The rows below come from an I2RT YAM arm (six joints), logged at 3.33 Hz.
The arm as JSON. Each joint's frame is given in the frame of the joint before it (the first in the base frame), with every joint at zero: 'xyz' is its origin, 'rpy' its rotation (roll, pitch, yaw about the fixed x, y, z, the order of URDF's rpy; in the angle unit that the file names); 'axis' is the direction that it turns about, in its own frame. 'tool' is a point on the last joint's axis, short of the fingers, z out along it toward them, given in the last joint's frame.
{
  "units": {
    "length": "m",
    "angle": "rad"
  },
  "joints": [
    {
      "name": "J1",
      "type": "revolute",
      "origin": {
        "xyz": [
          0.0,
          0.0,
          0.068
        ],
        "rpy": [
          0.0,
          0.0,
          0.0
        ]
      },
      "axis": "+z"
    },
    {
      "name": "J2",
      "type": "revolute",
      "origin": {
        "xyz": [
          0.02,
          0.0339,
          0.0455
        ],
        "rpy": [
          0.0,
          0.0,
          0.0
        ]
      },
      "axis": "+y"
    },
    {
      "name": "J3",
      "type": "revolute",
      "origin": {
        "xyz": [
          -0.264,
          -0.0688,
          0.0
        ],
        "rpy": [
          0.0,
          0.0,
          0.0
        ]
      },
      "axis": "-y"
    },
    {
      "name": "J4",
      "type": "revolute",
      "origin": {
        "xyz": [
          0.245,
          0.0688,
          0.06
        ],
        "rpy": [
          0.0,
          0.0,
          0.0
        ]
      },
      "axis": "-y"
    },
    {
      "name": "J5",
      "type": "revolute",
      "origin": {
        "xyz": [
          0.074,
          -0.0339,
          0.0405
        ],
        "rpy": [
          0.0,
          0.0,
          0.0
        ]
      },
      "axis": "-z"
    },
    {
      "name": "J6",
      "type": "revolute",
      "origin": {
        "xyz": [
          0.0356,
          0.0,
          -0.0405
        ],
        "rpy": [
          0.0,
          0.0,
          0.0
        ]
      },
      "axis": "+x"
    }
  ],
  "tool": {
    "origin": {
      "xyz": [
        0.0,
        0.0,
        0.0
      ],
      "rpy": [
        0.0,
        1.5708,
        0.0
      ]
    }
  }
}
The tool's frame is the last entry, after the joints.
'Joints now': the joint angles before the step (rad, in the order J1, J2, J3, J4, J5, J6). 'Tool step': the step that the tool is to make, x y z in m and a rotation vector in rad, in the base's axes. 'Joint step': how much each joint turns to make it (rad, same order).
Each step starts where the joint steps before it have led.
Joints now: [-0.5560 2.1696 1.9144 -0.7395 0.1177 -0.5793]
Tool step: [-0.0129 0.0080 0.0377 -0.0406 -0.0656 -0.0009]
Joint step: [0.0000 -0.0960 -0.0184 -0.0006 0.0004 0.0008]
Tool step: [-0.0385 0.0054 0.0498 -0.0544 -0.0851 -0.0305]
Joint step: [-0.0370 -0.1695 -0.0718 0.0038 -0.0046 -0.0046]
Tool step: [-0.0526 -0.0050 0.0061 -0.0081 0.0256 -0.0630]
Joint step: [-0.0858 -0.1512 -0.1638 0.0005 0.0004 -0.0317]
